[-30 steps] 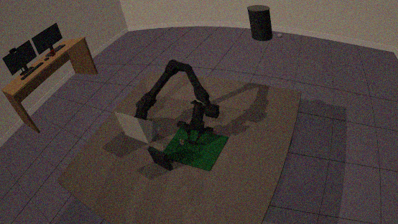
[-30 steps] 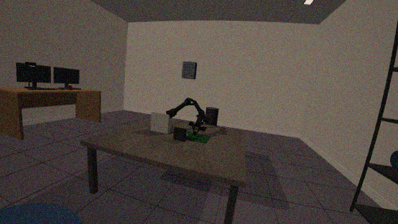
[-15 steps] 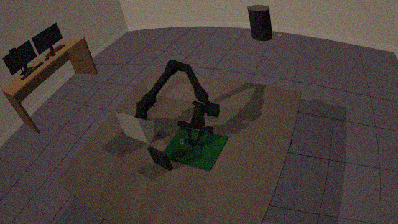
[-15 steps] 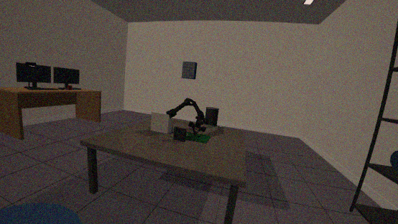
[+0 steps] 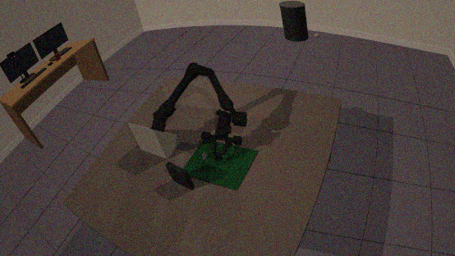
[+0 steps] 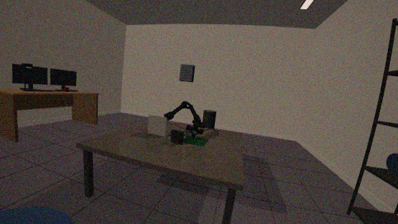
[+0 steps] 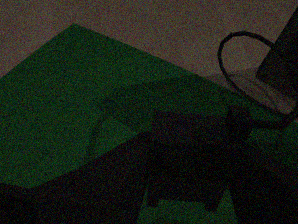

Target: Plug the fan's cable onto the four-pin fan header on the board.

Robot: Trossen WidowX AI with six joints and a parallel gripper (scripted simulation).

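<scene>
The green board is 7 cm below my gripper tip and 1 cm behind it. Also, from my gripper tip: dark fan: 15 cm to the right, 12 cm behind; then dark fan plug: 1 cm below.
</scene>
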